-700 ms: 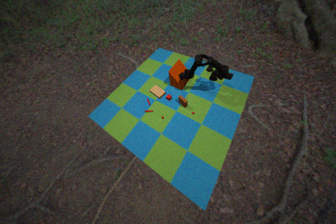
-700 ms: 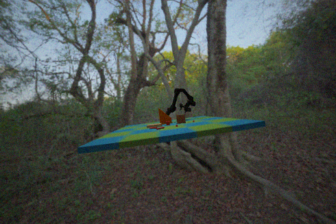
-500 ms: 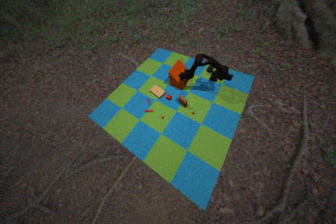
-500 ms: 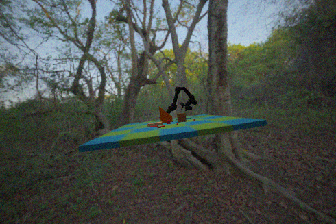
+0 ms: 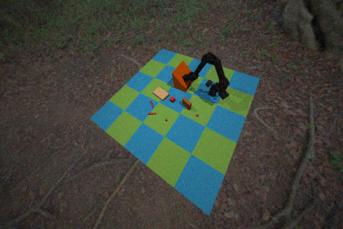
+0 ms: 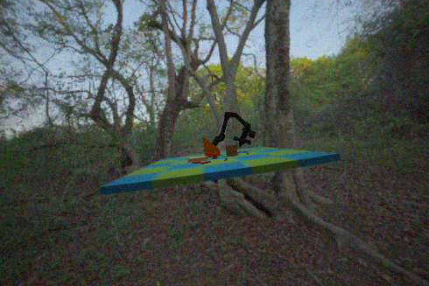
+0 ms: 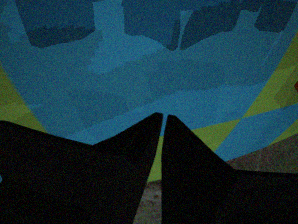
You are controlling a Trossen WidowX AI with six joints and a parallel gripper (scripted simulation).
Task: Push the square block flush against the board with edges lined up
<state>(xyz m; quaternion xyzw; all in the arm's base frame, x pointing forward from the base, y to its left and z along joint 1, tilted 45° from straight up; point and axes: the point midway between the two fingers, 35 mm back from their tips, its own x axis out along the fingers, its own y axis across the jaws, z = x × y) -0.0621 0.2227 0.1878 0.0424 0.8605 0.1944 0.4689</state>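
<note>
Now: the square block 290 mm ahead of my gripper tip, 110 mm to the right of it and 10 mm below it. The rest, counted from my gripper tip: board (330 mm ahead, 420 mm to the right, 40 mm below); small red cube (320 mm ahead, 270 mm to the right, 40 mm below).
</note>
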